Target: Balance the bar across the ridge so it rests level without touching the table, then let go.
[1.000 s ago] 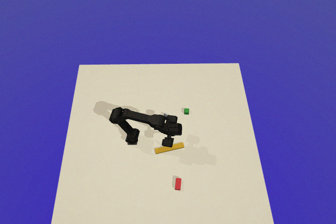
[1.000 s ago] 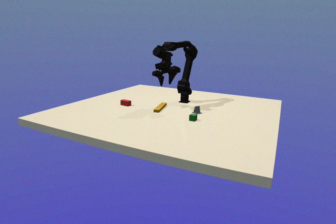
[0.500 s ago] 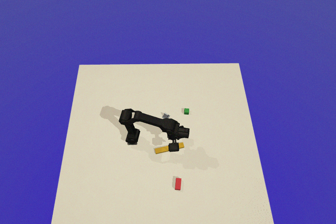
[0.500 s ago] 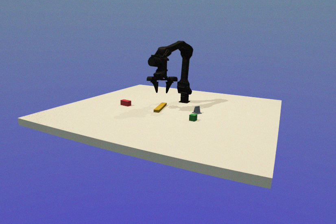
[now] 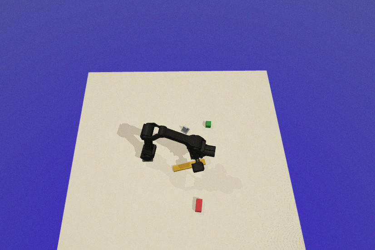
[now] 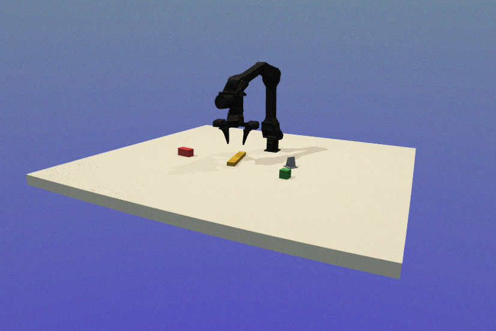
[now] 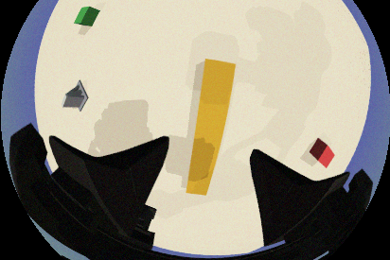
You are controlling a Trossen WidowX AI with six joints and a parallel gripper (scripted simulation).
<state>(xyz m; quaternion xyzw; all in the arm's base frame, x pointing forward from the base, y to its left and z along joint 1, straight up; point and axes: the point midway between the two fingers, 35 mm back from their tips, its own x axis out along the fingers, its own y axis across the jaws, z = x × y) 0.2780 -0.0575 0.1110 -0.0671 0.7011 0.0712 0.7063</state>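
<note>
Now: gripper tip 7 cm above the yellow bar, 3 cm past it and 1 cm to the left of it. From my gripper tip the other things lie so: red block (24 cm to the right, 6 cm below, 2 cm ahead); green cube (26 cm to the left, 11 cm ahead, 6 cm below).
</note>
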